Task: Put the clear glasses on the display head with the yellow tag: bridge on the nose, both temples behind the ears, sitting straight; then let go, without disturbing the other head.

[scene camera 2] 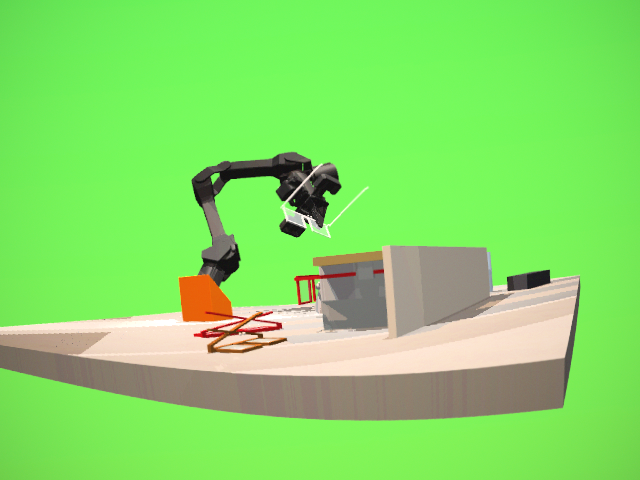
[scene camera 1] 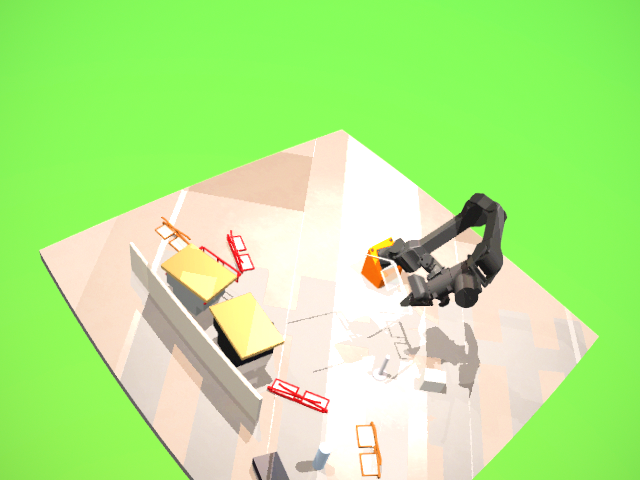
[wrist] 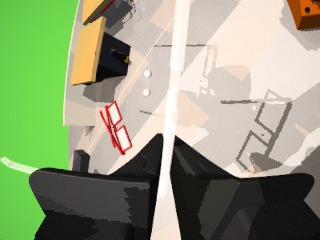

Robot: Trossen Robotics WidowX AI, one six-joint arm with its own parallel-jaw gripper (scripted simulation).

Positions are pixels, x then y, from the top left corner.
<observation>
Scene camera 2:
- my gripper: 319, 228
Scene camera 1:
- my gripper: 400, 305
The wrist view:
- my gripper: 165, 139
</observation>
